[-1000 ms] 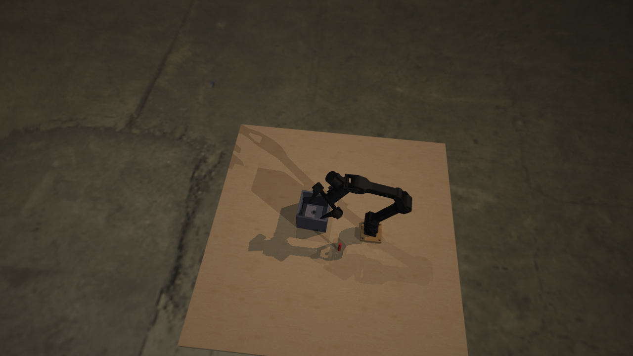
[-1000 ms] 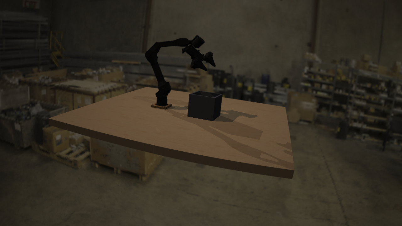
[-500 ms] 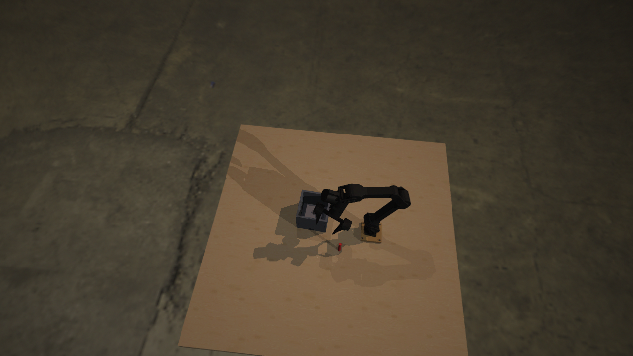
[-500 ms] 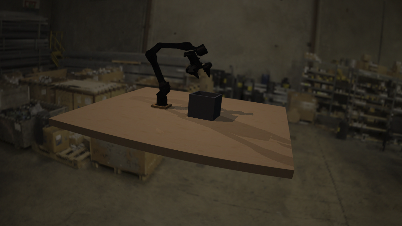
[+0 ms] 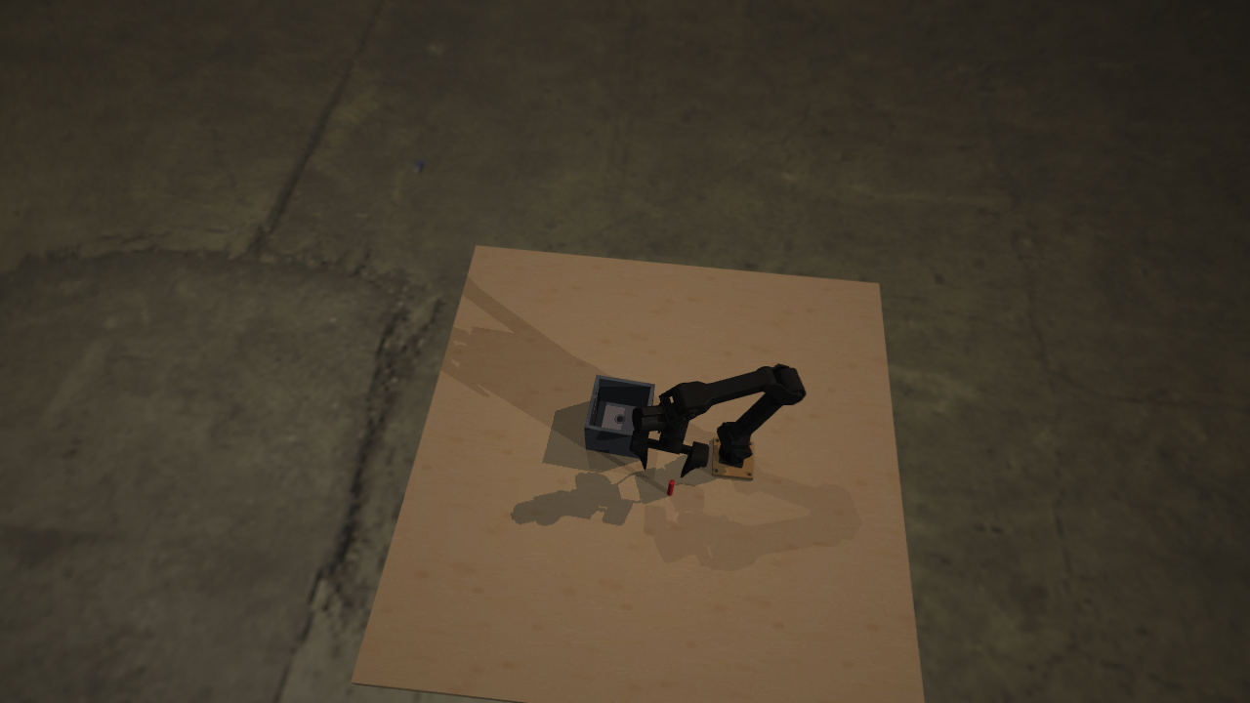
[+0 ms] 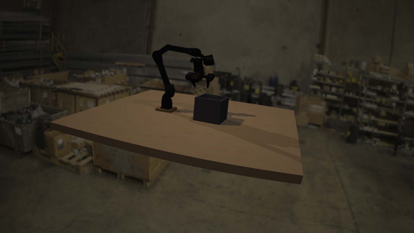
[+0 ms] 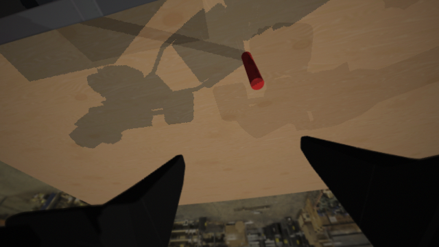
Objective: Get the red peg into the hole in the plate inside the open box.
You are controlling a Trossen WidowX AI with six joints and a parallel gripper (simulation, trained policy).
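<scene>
Right now the red peg is 30 mm behind my gripper tip, 10 mm to the right of it and 120 mm below it. Round my gripper tip: light grey plate (150 mm ahead, 160 mm to the right, 110 mm below).
</scene>
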